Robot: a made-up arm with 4 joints. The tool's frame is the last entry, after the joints. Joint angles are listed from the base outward. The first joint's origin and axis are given. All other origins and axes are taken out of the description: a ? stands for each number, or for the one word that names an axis. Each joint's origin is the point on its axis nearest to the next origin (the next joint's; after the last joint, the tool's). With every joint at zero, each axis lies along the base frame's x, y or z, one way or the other. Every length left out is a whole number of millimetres.
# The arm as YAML. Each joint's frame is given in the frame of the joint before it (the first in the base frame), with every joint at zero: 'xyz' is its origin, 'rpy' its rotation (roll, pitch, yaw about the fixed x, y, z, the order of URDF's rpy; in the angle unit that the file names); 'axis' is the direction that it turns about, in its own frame. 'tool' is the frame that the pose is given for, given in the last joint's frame.
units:
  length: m
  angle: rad
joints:
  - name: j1
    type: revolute
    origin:
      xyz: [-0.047, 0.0, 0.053]
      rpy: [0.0, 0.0, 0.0]
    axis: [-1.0, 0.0, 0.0]
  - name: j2
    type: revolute
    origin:
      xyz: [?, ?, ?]
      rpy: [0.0, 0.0, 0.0]
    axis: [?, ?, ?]
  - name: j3
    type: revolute
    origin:
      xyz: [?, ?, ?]
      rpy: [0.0, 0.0, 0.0]
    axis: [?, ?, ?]
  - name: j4
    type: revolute
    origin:
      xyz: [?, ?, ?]
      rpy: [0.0, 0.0, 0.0]
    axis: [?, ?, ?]
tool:
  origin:
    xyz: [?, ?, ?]
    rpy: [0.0, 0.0, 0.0]
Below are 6 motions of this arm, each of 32 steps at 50 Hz.
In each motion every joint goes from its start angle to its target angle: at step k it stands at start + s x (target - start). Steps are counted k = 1, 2, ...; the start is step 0. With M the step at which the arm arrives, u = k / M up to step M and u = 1 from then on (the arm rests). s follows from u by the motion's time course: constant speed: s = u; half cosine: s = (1 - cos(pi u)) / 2; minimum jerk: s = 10 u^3 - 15 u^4 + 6 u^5.
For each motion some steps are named. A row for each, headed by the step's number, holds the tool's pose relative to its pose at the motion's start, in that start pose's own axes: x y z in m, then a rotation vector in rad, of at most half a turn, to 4 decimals.
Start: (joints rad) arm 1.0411 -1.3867 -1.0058 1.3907
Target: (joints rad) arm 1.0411 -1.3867 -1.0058 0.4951
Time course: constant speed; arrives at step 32
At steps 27, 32:
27: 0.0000 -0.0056 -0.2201 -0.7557 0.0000 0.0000
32: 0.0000 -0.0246 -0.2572 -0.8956 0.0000 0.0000

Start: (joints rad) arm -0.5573 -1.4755 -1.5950 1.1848
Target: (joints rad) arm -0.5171 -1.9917 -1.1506 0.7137
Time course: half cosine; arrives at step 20
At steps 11, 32:
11: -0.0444 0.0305 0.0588 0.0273 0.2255 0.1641
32: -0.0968 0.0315 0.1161 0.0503 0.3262 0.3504

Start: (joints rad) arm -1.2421 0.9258 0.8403 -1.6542
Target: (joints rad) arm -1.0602 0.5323 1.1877 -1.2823
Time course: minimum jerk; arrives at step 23
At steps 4, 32:
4: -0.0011 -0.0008 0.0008 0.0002 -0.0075 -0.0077
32: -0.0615 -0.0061 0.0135 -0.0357 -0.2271 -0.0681

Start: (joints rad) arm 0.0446 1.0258 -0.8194 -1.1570
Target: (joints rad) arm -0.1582 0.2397 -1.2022 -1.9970
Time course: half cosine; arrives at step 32
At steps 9, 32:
9: 0.0183 -0.0218 -0.0050 -0.0310 0.0115 -0.0868
32: 0.0480 -0.1292 -0.0642 -0.0767 0.2351 -0.2665

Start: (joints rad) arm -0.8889 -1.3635 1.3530 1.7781
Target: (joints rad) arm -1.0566 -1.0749 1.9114 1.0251
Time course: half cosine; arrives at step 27
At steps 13, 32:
13: -0.0057 0.0127 -0.0575 -0.2162 0.1869 0.0041
32: -0.0665 0.0071 -0.1139 -0.4574 0.3800 0.1424

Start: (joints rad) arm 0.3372 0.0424 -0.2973 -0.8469
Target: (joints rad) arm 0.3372 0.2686 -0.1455 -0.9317
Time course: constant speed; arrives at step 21
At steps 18, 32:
18: -0.0609 0.0248 -0.0460 -0.1170 0.0196 0.2283
32: -0.0718 0.0266 -0.0529 -0.1340 0.0218 0.2669

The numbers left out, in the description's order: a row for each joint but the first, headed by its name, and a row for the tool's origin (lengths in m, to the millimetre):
j2: xyz 0.0 -0.077 -0.082, axis 0.0 1.0 0.0
j3: xyz 0.101 0.0 0.083, axis 0.0 0.0 1.0
j4: xyz 0.008 0.085 0.0, axis 1.0 0.0 0.0
tool: xyz 0.0 0.28 0.103

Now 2 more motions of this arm.
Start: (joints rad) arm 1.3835 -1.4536 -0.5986 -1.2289
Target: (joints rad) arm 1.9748 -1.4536 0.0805 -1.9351
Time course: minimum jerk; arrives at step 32
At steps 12, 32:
12: -0.0684 0.0159 -0.0602 -0.2091 -0.3410 0.0756
32: -0.0522 -0.0057 -0.2227 -0.6777 -1.2949 -0.0336

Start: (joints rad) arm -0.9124 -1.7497 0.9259 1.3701
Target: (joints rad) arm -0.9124 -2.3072 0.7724 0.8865
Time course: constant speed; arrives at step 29
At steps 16, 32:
16: -0.0595 0.0232 -0.1695 -0.5036 -0.1446 0.1581
32: -0.0865 -0.0194 -0.3007 -0.8959 -0.3009 0.2764

